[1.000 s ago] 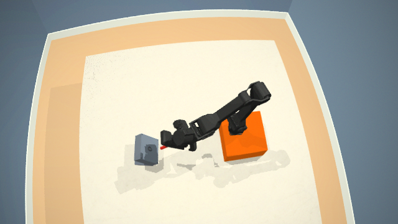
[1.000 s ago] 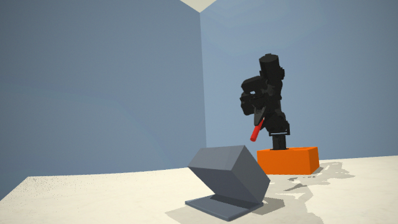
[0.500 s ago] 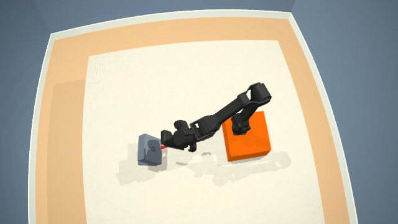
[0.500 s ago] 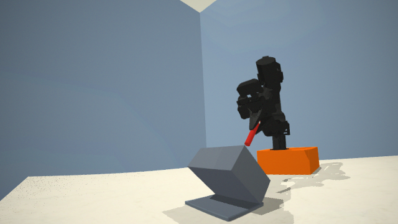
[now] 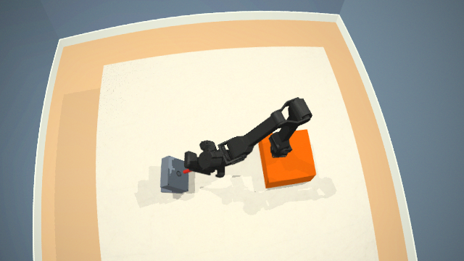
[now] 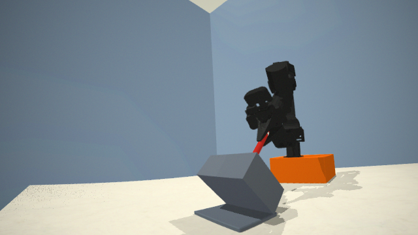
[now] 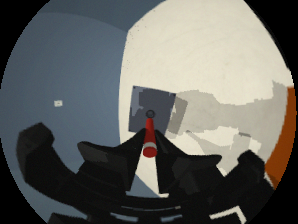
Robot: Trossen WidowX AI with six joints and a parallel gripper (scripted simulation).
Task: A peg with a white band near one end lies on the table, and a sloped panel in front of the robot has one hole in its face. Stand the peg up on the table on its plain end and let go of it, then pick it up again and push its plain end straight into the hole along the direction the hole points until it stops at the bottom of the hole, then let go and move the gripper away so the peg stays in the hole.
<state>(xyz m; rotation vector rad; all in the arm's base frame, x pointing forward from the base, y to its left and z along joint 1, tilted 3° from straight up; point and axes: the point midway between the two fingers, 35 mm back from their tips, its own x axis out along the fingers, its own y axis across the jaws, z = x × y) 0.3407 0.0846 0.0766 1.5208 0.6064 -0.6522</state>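
My gripper tip is 80 mm above the grey sloped panel, 70 mm short of it and 10 mm to the left of it. From my gripper tip the other things lie so: red peg 10 mm behind, 10 mm above; grey foot plate 140 mm below, 90 mm ahead, 10 mm to the right.
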